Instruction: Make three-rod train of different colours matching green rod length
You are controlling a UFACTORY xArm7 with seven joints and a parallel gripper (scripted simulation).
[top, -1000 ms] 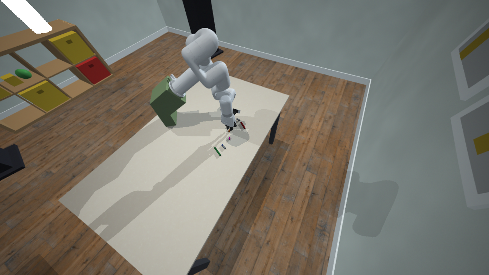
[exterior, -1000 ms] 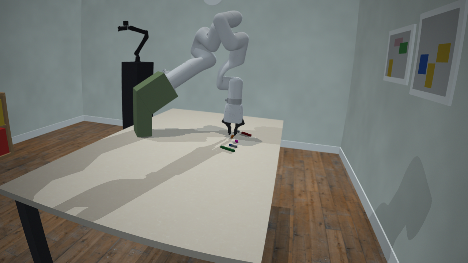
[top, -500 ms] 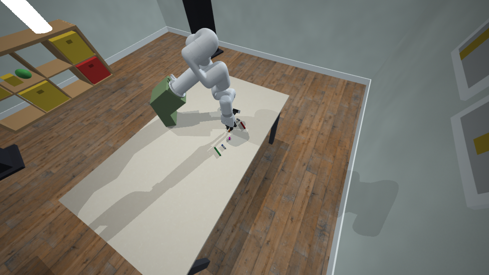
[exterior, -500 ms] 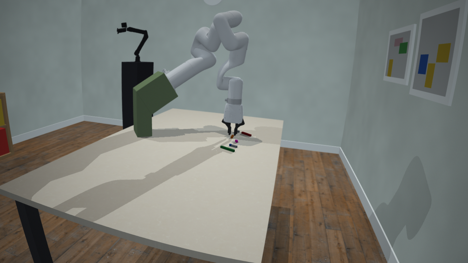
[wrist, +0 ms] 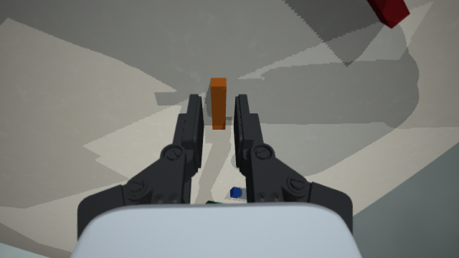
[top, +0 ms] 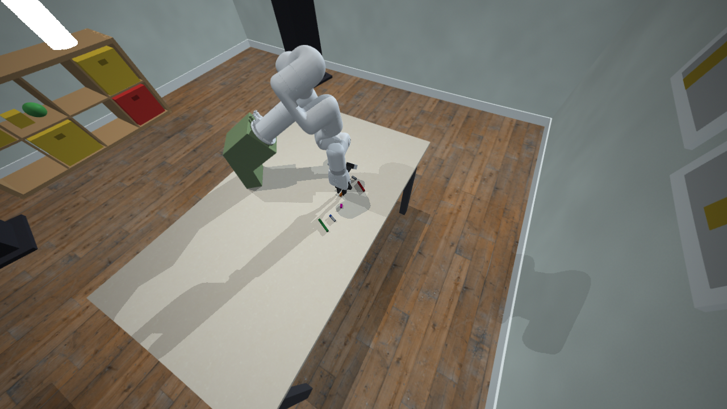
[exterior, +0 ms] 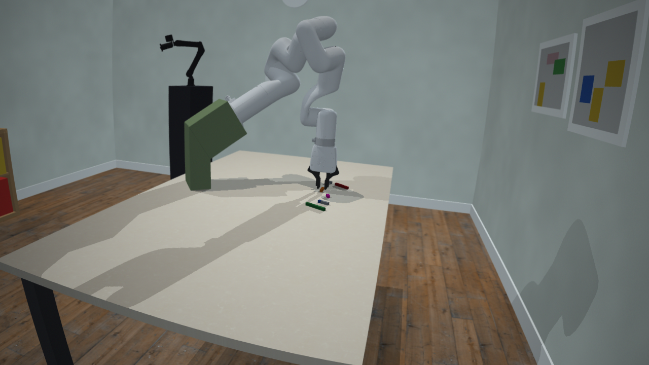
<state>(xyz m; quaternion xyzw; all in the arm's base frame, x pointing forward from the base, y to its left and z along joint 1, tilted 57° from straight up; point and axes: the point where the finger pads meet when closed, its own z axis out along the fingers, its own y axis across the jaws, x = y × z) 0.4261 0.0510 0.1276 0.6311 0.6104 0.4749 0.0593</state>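
Now: hand 30 mm above the orange rod. From my hand the other things lie so: magenta rod (50 mm ahead, 60 mm to the right, 30 mm below); then red rod (40 mm ahead, 100 mm to the left, 30 mm below); then blue rod (60 mm ahead, 130 mm to the right, 30 mm below).
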